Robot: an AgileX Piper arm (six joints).
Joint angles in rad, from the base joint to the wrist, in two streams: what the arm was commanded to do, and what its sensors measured. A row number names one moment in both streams.
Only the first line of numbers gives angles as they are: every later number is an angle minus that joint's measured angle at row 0.
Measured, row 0:
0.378, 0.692, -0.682, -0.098, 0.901, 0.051
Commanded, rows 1 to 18:
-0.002, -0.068, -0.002, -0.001, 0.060, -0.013
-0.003, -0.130, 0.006, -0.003, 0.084, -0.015
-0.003, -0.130, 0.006, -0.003, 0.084, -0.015
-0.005, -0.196, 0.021, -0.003, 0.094, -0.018
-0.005, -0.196, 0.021, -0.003, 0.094, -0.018
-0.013, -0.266, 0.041, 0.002, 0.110, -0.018
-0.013, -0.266, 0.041, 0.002, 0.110, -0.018
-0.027, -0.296, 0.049, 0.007, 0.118, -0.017
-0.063, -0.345, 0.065, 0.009, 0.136, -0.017
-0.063, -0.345, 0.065, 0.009, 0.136, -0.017
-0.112, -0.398, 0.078, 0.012, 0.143, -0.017
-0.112, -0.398, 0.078, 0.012, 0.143, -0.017
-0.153, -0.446, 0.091, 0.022, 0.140, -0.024
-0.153, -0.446, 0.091, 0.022, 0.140, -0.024
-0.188, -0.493, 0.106, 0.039, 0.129, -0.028
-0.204, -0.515, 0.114, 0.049, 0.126, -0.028
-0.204, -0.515, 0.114, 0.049, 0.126, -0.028
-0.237, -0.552, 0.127, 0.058, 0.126, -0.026
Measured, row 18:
-0.198, -0.502, 0.110, 0.040, 0.135, -0.017
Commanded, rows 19 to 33:
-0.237, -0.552, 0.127, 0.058, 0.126, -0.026
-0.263, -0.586, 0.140, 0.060, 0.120, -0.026
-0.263, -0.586, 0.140, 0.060, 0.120, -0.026
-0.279, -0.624, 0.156, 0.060, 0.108, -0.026
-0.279, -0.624, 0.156, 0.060, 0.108, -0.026
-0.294, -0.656, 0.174, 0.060, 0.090, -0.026
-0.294, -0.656, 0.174, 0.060, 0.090, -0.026
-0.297, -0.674, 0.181, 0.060, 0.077, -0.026
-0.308, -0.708, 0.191, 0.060, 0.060, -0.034
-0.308, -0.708, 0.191, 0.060, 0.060, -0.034
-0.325, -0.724, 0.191, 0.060, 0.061, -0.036
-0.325, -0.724, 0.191, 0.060, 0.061, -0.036
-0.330, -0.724, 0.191, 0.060, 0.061, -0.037
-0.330, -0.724, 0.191, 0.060, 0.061, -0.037
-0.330, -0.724, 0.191, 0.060, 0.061, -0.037
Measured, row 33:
-0.322, -0.695, 0.190, 0.062, 0.074, -0.019
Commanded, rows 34 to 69:
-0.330, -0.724, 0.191, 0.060, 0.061, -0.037
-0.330, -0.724, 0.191, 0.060, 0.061, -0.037
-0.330, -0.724, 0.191, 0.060, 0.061, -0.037
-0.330, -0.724, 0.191, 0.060, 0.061, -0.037
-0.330, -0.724, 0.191, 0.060, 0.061, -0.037
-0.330, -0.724, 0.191, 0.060, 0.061, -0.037
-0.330, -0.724, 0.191, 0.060, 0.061, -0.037
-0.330, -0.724, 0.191, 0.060, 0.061, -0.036
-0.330, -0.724, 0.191, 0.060, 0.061, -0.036
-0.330, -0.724, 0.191, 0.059, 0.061, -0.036
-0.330, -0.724, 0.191, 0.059, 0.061, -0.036
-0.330, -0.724, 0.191, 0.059, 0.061, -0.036
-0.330, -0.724, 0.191, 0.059, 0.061, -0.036
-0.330, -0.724, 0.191, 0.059, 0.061, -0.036
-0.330, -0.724, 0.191, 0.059, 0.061, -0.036
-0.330, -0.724, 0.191, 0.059, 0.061, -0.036
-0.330, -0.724, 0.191, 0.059, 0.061, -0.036
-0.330, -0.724, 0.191, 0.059, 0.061, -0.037
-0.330, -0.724, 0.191, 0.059, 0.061, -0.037
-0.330, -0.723, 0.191, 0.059, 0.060, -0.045
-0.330, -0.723, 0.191, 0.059, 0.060, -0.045
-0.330, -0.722, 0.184, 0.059, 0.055, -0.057
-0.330, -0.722, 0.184, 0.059, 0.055, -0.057
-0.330, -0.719, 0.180, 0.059, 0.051, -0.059
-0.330, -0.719, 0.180, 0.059, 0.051, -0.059
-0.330, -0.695, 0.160, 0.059, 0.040, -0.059
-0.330, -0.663, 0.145, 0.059, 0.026, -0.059
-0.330, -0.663, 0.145, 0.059, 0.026, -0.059
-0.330, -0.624, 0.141, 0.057, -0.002, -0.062
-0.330, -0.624, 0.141, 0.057, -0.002, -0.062
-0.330, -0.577, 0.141, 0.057, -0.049, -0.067
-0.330, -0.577, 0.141, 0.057, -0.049, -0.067
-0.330, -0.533, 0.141, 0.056, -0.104, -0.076
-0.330, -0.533, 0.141, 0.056, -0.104, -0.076
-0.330, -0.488, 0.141, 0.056, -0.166, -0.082
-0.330, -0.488, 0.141, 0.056, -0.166, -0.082
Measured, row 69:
-0.327, -0.536, 0.150, 0.062, -0.078, -0.058
